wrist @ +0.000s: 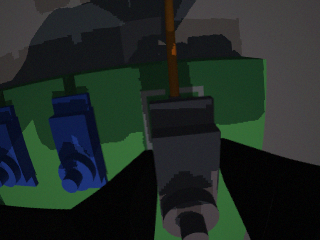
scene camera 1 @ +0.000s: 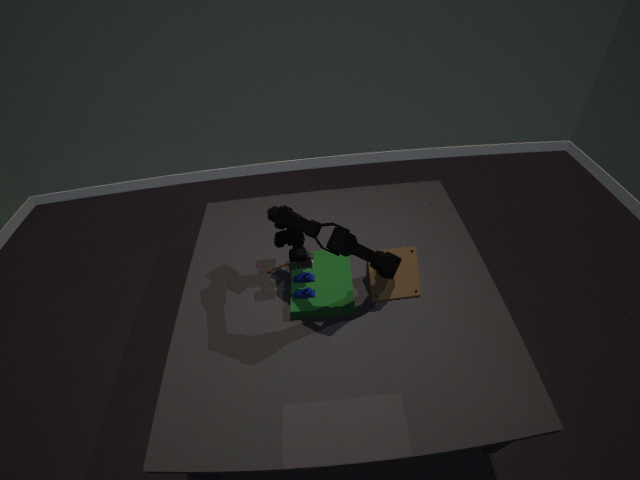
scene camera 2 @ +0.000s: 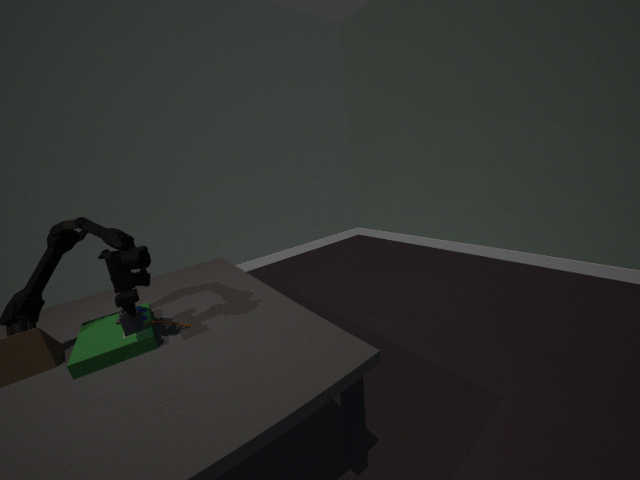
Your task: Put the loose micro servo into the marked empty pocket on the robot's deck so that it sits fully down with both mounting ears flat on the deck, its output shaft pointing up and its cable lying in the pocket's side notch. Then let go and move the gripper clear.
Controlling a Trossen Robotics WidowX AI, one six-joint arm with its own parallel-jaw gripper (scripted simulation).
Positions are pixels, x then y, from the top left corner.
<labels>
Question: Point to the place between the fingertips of the gripper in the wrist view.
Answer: At 185, 153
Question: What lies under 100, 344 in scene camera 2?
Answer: A green deck.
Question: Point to a green deck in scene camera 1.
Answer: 334, 296
</labels>
